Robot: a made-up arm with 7 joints. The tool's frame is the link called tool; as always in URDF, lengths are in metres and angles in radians. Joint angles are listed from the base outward.
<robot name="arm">
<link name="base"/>
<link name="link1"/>
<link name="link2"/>
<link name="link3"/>
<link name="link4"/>
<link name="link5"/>
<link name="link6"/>
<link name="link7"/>
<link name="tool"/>
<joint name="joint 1" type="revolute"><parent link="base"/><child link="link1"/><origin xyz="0.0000 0.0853 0.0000" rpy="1.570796 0.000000 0.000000"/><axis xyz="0 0 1"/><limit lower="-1.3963" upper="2.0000"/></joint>
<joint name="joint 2" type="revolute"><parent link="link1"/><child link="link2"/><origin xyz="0.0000 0.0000 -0.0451" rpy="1.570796 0.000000 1.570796"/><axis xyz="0 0 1"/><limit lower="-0.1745" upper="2.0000"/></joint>
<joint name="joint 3" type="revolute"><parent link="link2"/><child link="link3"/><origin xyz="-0.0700 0.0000 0.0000" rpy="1.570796 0.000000 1.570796"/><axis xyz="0 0 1"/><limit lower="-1.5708" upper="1.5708"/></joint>
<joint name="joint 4" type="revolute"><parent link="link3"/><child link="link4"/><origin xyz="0.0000 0.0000 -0.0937" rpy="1.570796 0.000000 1.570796"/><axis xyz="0 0 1"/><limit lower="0.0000" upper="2.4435"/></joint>
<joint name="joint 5" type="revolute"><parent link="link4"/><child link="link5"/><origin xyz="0.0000 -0.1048 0.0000" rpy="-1.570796 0.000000 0.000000"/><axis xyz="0 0 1"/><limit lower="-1.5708" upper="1.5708"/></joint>
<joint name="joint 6" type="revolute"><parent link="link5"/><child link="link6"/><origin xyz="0.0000 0.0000 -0.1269" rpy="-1.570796 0.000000 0.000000"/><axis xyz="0 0 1"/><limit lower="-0.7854" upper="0.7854"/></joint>
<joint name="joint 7" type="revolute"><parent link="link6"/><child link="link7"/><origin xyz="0.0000 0.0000 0.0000" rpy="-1.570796 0.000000 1.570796"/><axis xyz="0 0 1"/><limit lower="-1.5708" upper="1.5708"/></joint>
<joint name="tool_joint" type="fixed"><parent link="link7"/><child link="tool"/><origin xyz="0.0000 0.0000 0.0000" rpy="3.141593 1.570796 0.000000"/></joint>
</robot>
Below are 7 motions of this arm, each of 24 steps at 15 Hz.
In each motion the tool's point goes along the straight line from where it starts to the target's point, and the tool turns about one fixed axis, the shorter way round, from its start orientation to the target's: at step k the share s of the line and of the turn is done. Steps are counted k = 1, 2, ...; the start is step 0. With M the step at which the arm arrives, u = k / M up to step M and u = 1 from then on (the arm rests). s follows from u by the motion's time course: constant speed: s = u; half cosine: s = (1 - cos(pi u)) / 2; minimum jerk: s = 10 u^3 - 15 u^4 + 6 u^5.
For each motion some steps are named. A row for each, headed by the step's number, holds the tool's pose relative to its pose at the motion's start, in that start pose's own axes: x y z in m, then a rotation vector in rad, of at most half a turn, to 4 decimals.
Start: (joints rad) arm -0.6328 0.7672 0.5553 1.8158 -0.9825 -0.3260 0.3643
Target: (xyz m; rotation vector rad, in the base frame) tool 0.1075 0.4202 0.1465 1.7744 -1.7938 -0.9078
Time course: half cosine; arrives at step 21
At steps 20, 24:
20: -0.1859 0.1470 0.1658 1.2540 0.1131 0.1524
24: -0.1869 0.1479 0.1667 1.2610 0.1137 0.1533

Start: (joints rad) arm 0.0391 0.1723 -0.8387 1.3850 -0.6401 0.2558 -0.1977
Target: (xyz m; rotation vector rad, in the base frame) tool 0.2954 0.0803 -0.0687 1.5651 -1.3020 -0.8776
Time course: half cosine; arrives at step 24
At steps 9, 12, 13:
9: 0.0006 0.0679 -0.0100 0.2602 0.1350 -0.1866
12: 0.0009 0.1100 -0.0162 0.4216 0.2187 -0.3023
13: 0.0011 0.1244 -0.0183 0.4766 0.2472 -0.3417

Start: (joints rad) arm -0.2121 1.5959 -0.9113 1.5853 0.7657 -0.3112 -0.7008
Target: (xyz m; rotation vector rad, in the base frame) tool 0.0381 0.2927 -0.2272 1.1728 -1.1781 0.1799
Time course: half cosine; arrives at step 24
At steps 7, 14, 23, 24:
7: -0.0077 -0.0050 0.0094 0.1480 0.0206 0.0671
14: -0.0247 -0.0161 0.0301 0.4763 0.0662 0.2159
23: -0.0390 -0.0254 0.0476 0.7535 0.1047 0.3416
24: -0.0392 -0.0255 0.0478 0.7567 0.1051 0.3431

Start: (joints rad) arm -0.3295 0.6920 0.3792 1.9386 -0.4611 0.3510 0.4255
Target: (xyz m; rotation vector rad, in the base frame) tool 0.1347 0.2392 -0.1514 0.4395 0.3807 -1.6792
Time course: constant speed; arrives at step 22
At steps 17, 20, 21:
17: -0.0318 -0.0610 0.0188 -0.8294 0.3539 -0.7500
20: -0.0374 -0.0717 0.0221 -0.9758 0.4163 -0.8824
21: -0.0392 -0.0753 0.0232 -1.0246 0.4371 -0.9265

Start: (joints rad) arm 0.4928 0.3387 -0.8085 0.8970 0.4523 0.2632 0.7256
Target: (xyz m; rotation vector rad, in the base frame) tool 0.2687 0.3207 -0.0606 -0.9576 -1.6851 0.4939
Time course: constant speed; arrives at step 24
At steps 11, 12, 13, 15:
11: 0.0205 0.0258 0.1213 0.1797 -0.6370 0.2689
12: 0.0223 0.0282 0.1323 0.1961 -0.6949 0.2933
13: 0.0242 0.0305 0.1434 0.2124 -0.7528 0.3178
15: 0.0279 0.0352 0.1654 0.2451 -0.8686 0.3666

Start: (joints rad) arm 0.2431 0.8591 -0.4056 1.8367 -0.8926 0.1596 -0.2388
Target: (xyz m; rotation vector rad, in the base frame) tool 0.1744 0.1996 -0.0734 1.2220 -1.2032 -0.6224
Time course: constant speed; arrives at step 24
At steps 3, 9, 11, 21, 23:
3: -0.0040 0.0033 0.0079 -0.0239 0.0922 0.0455
9: -0.0119 0.0098 0.0238 -0.0716 0.2765 0.1365
11: -0.0146 0.0120 0.0291 -0.0876 0.3380 0.1668
21: -0.0278 0.0229 0.0555 -0.1672 0.6452 0.3184
23: -0.0304 0.0251 0.0608 -0.1831 0.7067 0.3487

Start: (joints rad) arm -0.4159 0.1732 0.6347 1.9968 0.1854 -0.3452 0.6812
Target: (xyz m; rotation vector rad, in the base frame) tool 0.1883 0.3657 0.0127 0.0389 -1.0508 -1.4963
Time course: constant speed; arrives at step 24
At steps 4, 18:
4: 0.0082 0.0251 -0.0087 -0.1567 0.0605 -0.0720
18: 0.0367 0.1130 -0.0390 -0.7052 0.2724 -0.3241

